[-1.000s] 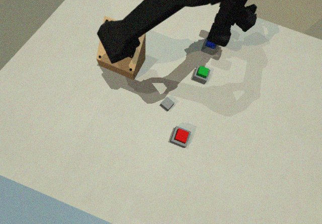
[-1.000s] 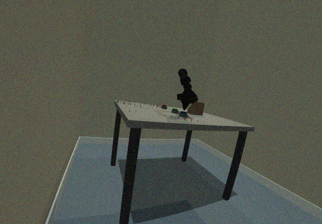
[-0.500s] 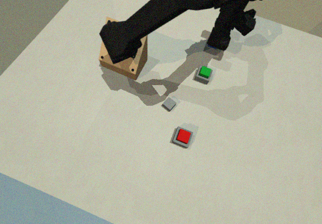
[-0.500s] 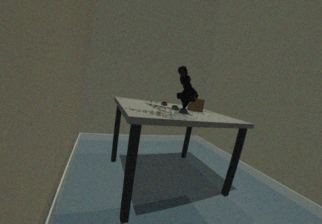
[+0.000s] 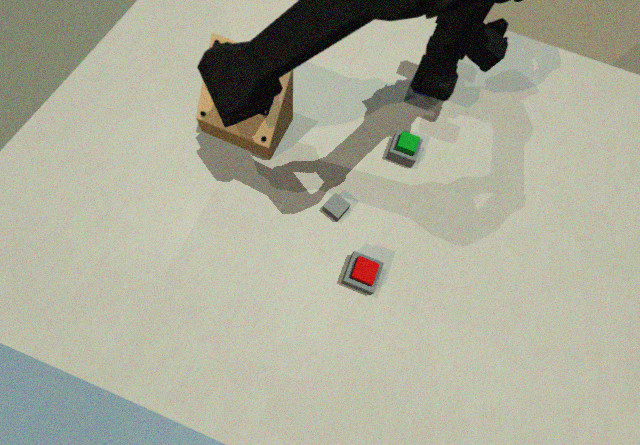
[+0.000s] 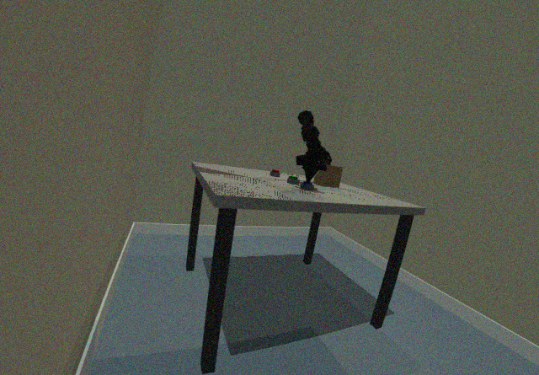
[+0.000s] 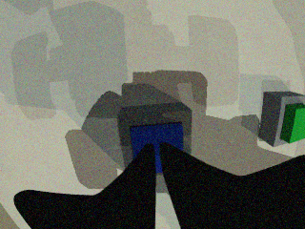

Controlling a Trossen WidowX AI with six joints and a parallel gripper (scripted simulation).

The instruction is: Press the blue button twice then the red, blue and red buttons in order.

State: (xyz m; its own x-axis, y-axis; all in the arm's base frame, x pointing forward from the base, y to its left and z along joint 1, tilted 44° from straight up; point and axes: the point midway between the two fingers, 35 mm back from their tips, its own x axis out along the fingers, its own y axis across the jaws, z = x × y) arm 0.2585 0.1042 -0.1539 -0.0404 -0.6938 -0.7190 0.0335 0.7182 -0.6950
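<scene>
My gripper tip is now 1 cm above the blue button. Round my gripper tip: small grey block 8 cm behind, 28 cm to the right, 2 cm below; then red button 37 cm to the right; then green button 14 cm to the right.
</scene>
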